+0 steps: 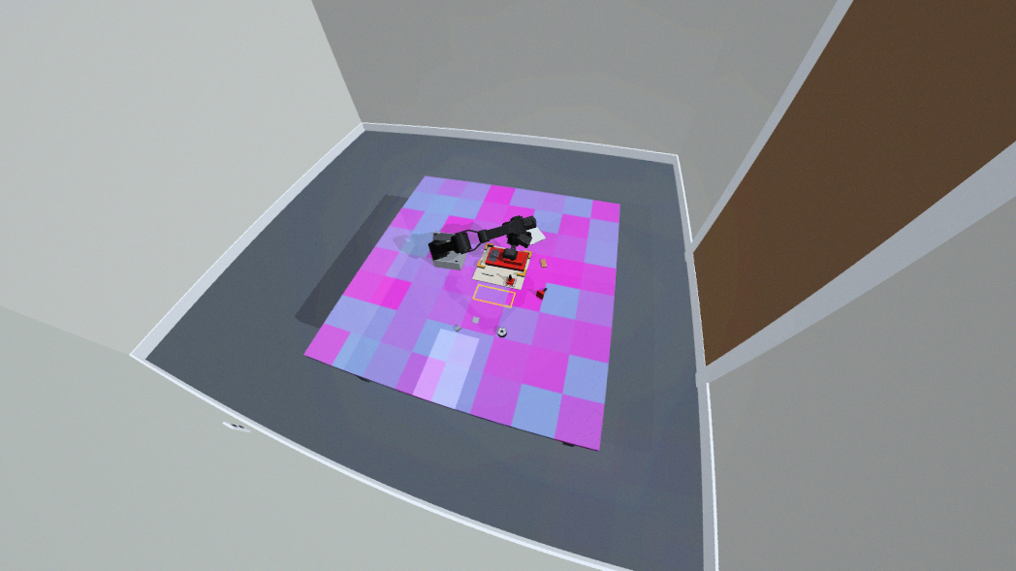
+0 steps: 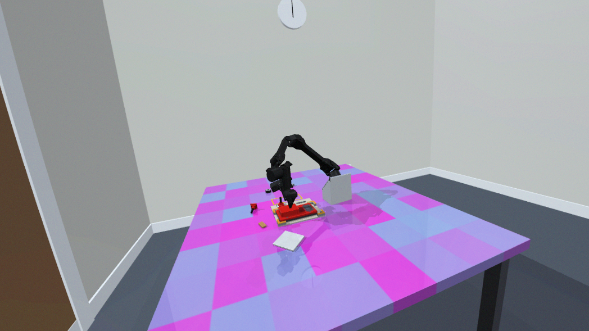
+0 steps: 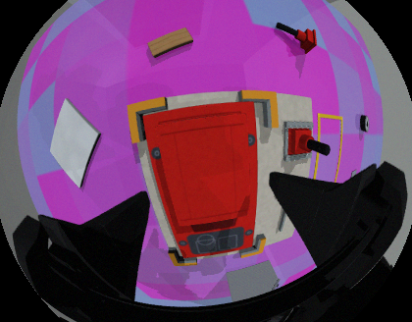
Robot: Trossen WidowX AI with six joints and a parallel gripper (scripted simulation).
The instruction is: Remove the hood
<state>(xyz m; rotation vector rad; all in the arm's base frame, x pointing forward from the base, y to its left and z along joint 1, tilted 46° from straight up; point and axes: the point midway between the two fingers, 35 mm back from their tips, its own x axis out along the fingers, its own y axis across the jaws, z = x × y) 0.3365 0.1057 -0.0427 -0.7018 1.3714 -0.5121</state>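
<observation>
Right now the red hood is 30 mm below my gripper tip. Also, from my gripper tip: small grey piece: 360 mm to the right, 70 mm below, 70 mm behind; white flat plate: 190 mm to the left, 70 mm below, 40 mm ahead; small brown block: 140 mm ahead, 70 mm below, 30 mm to the left.
</observation>
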